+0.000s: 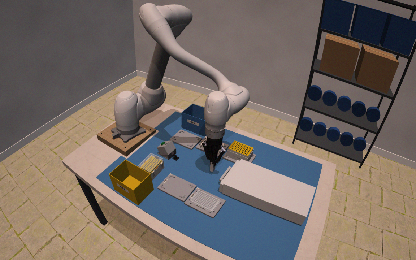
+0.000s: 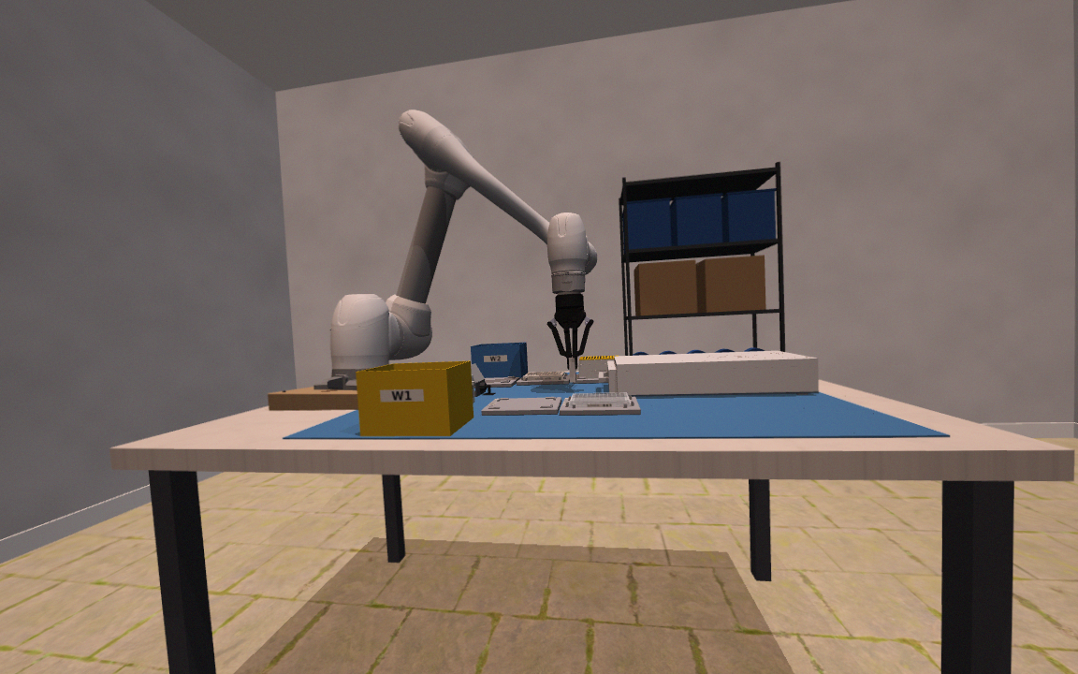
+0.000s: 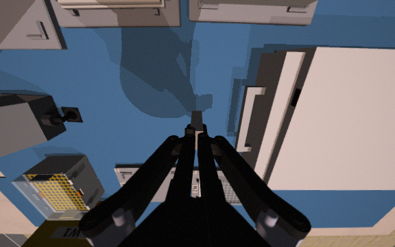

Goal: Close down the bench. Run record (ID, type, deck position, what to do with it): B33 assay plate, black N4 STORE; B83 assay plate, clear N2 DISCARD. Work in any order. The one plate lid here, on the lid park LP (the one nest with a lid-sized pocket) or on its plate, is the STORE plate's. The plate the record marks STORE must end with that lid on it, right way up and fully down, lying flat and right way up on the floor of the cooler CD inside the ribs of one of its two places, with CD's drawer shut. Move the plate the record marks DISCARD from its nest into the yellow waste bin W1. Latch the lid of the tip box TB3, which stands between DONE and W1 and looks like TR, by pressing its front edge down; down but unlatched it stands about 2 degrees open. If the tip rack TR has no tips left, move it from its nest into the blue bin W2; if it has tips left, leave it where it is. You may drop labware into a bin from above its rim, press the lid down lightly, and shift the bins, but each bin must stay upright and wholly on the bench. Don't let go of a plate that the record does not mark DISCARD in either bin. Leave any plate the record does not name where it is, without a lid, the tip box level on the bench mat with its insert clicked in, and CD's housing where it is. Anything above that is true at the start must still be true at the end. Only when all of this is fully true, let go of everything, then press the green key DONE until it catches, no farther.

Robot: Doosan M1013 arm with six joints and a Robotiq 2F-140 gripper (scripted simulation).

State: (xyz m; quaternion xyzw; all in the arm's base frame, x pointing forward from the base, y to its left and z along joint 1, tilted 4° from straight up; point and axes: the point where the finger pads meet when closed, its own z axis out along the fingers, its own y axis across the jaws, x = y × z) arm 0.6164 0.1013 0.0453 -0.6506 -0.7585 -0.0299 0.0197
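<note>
My hand is 180 mm to the left of the nest N2, 100 mm short of it and 60 mm above it. The rest, counted from my hand: yellow tip rack TR: 200 mm to the left, 30 mm ahead, 10 mm below; then clear plate lid: 180 mm ahead, 30 mm to the left, 30 mm below; then black plate: 180 mm ahead, 40 mm below, 30 mm to the left.
</note>
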